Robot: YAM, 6 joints.
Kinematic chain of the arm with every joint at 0, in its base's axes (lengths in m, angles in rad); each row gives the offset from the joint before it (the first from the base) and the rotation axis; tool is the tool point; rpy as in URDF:
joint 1: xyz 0 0 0.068 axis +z
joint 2: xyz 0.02 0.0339 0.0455 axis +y
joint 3: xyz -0.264 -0.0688 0 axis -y
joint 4: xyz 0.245 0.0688 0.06 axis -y
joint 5: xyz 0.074 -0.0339 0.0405 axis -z
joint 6: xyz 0.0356 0 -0.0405 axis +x
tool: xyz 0 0 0 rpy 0 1.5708 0
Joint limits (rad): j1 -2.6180..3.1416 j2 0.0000..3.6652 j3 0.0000..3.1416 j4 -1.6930..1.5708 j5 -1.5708..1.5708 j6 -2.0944..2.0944
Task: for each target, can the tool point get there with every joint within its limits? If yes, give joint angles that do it. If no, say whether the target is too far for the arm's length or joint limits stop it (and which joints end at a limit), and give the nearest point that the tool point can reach.
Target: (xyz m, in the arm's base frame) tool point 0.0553 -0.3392 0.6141
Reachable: yes | joints -1.5039 2.1278 2.7372 0.7798 -1.1519 -1.0684
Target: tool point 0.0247 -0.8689 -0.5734
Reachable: no: too far | nearest point 0.0147 -0.5182 -0.2597 | short by 0.471 m
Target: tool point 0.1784 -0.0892 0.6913
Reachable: yes | joints 2.5968 1.1343 2.6903 0.5165 0.4704 -0.7400
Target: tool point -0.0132 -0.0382 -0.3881
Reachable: no: joint limits stop it (at a limit: joint 2) | nearest point -0.0232 -0.0671 -0.3338 | short by 0.062 m
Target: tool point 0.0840 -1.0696 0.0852
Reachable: no: too far | nearest point 0.0505 -0.6436 0.0967 | short by 0.427 m
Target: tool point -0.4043 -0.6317 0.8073
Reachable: no: too far | nearest point -0.2553 -0.3989 0.5446 | short by 0.381 m
